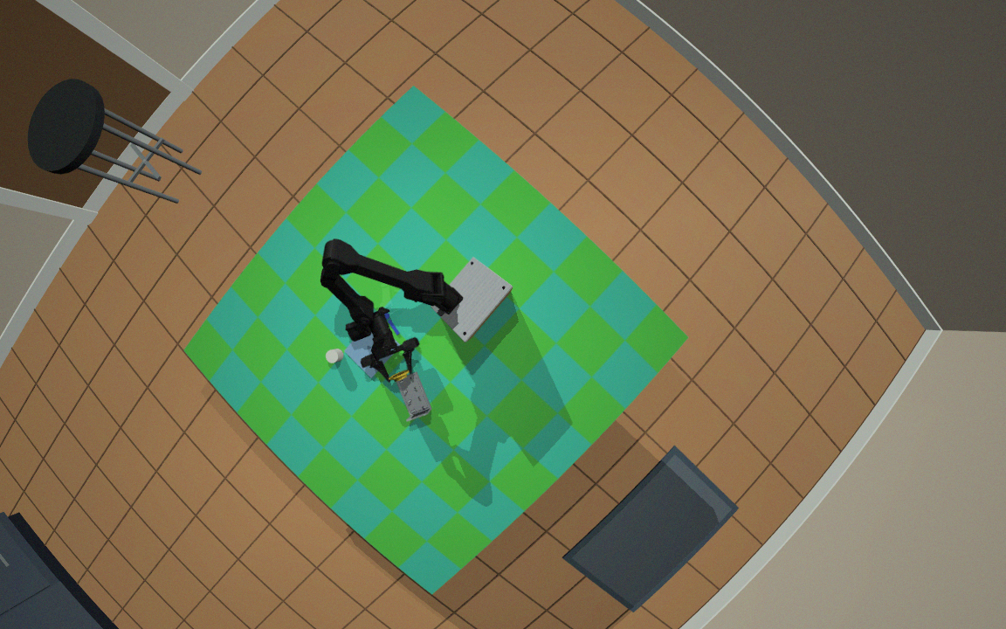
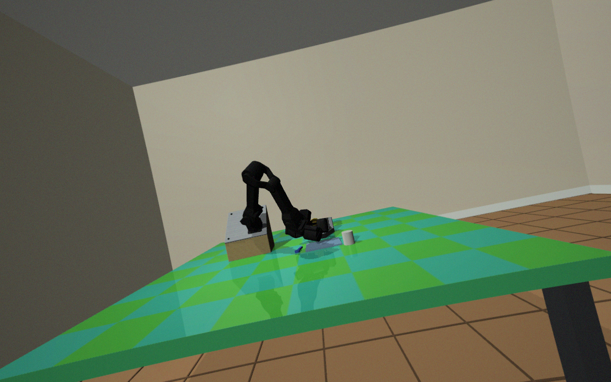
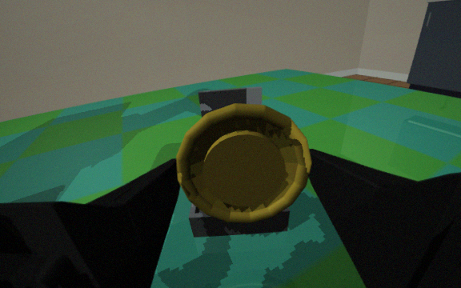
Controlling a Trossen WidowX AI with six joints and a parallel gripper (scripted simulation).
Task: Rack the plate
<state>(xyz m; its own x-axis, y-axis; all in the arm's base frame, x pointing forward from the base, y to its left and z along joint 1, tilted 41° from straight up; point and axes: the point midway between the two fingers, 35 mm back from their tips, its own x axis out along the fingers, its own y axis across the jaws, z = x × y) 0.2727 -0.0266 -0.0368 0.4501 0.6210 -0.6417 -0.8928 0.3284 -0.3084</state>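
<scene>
Right now my gripper tip is 30 mm short of the grey dish rack, 60 mm to the right of it and 50 mm above it. Also, from my gripper tip: yellow plate 10 mm to the right; then pale blue mat 10 mm ahead, 140 mm to the right, 70 mm below; then blue spoon 100 mm behind, 150 mm to the right, 70 mm below.
</scene>
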